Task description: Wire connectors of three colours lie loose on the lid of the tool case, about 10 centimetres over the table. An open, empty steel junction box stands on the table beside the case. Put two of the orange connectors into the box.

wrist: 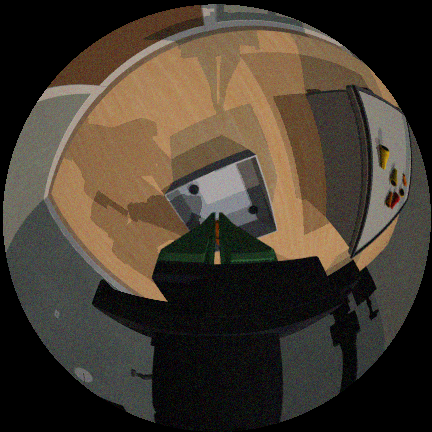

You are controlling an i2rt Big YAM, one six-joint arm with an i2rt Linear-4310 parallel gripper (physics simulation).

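Places are measured from the arm's base along level axes (x ahead, y left, z up), in metres.
Pixels of known places: gripper, fingertip midpoint: [216,218].
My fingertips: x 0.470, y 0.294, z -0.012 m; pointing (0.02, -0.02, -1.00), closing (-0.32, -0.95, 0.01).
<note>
Behind a point stands the place of what it marks.
My gripper [216,218] {z -0.012, x 0.470, y 0.294 m} is shut, with a narrow orange piece, an orange connector [217,232] {z -0.007, x 0.459, y 0.297 m}, showing between the green fingers. The fingertips overlap the near side of the steel junction box [217,187] {z -0.079, x 0.470, y 0.292 m} in the picture. The box is open at the top, stands turned on the table, and shows two dark round spots inside; its near part is hidden by the fingers. At the right, on the pale lid [374,210] {z 0.015, x 0.433, y 0.098 m} of the tool case, lie a yellow connector [384,157] {z 0.025, x 0.507, y 0.109 m}, a darker yellow one [394,176] {z 0.024, x 0.479, y 0.055 m}, a small orange one [404,180] and a red one [395,200] {z 0.026, x 0.435, y 0.022 m} close together.
The dark side of the tool case [340,150] {z -0.034, x 0.497, y 0.134 m} rises from the wooden table [130,100] {z -0.080, x 0.631, y 0.352 m} right of the box. The table's edge curves round at the left and back. Shadows of the arm fall on the table left of the box and behind it.
</note>
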